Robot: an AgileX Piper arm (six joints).
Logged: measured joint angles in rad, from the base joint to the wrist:
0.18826 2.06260 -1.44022 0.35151 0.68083 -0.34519
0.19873 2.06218 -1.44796 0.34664 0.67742 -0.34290
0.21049 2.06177 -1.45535 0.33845 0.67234 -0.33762
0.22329 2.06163 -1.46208 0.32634 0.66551 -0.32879
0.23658 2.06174 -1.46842 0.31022 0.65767 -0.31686
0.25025 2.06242 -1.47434 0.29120 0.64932 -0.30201
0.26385 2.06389 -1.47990 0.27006 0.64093 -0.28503
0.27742 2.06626 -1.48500 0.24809 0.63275 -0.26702
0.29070 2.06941 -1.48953 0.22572 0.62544 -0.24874
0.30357 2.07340 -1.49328 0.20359 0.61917 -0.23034
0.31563 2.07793 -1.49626 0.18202 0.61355 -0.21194
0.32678 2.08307 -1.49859 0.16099 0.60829 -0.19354
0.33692 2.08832 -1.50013 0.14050 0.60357 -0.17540
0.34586 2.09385 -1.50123 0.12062 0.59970 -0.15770
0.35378 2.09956 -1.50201 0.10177 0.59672 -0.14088
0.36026 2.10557 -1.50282 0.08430 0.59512 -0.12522
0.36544 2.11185 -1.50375 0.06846 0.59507 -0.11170
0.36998 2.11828 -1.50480 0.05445 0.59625 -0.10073
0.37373 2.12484 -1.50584 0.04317 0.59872 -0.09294
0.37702 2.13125 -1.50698 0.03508 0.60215 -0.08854
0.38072 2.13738 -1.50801 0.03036 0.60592 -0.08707
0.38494 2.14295 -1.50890 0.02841 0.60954 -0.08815
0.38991 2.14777 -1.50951 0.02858 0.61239 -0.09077
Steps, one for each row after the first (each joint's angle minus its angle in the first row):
0.01047 -0.00042 -0.00774 -0.00487 -0.00341 0.00229
0.02223 -0.00083 -0.01513 -0.01306 -0.00849 0.00757
0.03503 -0.00097 -0.02186 -0.02517 -0.01532 0.01640
0.04832 -0.00086 -0.02820 -0.04129 -0.02316 0.02833
0.06199 -0.00018 -0.03412 -0.06031 -0.03151 0.04318
0.07559 0.00129 -0.03968 -0.08145 -0.03990 0.06016
0.08916 0.00366 -0.04478 -0.10342 -0.04808 0.07817
0.10244 0.00681 -0.04931 -0.12579 -0.05539 0.09645
0.11531 0.01080 -0.05306 -0.14792 -0.06166 0.11485
0.12737 0.01533 -0.05604 -0.16949 -0.06728 0.13325
0.13852 0.02047 -0.05837 -0.19052 -0.07254 0.15165
0.14866 0.02572 -0.05991 -0.21101 -0.07726 0.16979
0.15760 0.03125 -0.06101 -0.23089 -0.08113 0.18749
0.16552 0.03696 -0.06179 -0.24974 -0.08411 0.20431
0.17200 0.04297 -0.06260 -0.26721 -0.08571 0.21997
0.17718 0.04925 -0.06353 -0.28305 -0.08576 0.23349
0.18172 0.05568 -0.06458 -0.29706 -0.08458 0.24446
0.18547 0.06224 -0.06562 -0.30834 -0.08211 0.25225
0.18876 0.06865 -0.06676 -0.31643 -0.07868 0.25665
0.19246 0.07478 -0.06779 -0.32115 -0.07491 0.25812
0.19668 0.08035 -0.06868 -0.32310 -0.07129 0.25704
0.20165 0.08517 -0.06929 -0.32293 -0.06844 0.25442

